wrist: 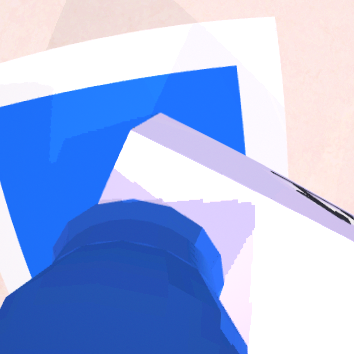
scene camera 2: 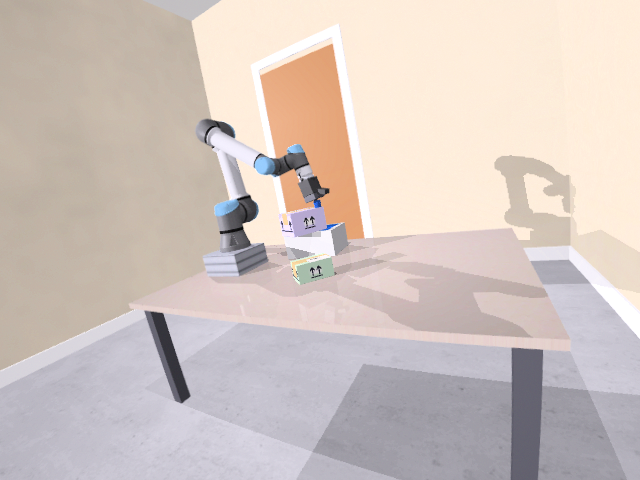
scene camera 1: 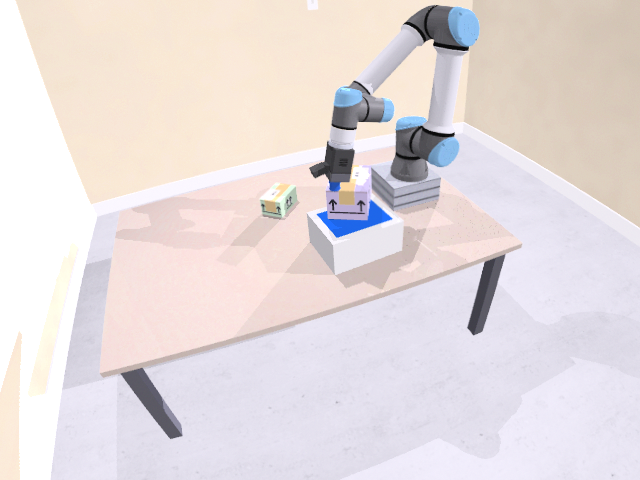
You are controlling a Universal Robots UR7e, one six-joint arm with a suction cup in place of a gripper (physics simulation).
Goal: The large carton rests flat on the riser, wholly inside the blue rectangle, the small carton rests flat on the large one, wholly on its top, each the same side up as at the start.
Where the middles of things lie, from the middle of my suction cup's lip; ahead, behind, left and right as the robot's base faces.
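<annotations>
The white riser (scene camera 1: 343, 244) is 180 mm below my suction cup, 50 mm behind it and 20 mm to the left of it. Then there is the large lilac carton (scene camera 1: 352, 201), and my suction cup is 60 mm above it, 70 mm past it and 50 mm to the left of it. Going by their middles, the large lilac carton is the nearest to my suction cup of the things named here.
</annotations>
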